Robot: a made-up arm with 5 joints.
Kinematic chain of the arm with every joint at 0, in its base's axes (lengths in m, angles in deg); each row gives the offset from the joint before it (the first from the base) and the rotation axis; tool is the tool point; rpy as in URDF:
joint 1: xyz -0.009 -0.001 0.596 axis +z
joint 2: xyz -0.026 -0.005 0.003 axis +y
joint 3: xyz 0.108 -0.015 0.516 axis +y
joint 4: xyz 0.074 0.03 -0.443 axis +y
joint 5: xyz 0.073 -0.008 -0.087 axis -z
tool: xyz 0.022 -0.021 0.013 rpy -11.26 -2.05 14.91
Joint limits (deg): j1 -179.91..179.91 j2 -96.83..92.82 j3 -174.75..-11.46 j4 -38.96..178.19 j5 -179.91..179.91
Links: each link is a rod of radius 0.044 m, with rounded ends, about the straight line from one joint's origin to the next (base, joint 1, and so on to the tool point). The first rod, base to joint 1, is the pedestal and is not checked.
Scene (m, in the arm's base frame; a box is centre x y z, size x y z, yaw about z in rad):
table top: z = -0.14
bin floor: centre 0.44 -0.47 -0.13 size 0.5 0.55 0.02 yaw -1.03
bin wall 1: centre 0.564 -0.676 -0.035 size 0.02 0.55 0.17 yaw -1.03
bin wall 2: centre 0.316 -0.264 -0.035 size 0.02 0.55 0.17 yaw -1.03
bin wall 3: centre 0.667 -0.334 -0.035 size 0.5 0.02 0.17 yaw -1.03
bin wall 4: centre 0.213 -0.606 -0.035 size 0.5 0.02 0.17 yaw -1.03
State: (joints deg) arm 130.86 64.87 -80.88 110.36 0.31
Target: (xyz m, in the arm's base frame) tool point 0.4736 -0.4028 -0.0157
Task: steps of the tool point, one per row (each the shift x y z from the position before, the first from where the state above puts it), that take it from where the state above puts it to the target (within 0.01 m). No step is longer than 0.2 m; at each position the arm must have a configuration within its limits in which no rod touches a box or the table.
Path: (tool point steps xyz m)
1: 0.1235 0.0800 -0.0017
2: 0.1398 0.0477 -0.0018
3: 0.1479 0.0124 -0.0018
4: 0.1470 -0.0241 -0.0017
5: 0.1372 -0.0593 -0.0018
6: 0.1191 -0.0912 -0.0017
7: 0.0937 -0.1180 -0.0018
8: 0.0626 -0.1377 -0.0017
9: 0.0272 -0.1494 -0.0017
10: -0.0100 -0.1520 -0.0017
11: -0.0467 -0.1456 -0.0017
12: -0.0810 -0.1304 -0.0016
13: 0.0076 -0.0060 -0.1109
14: -0.0078 0.0060 -0.1100

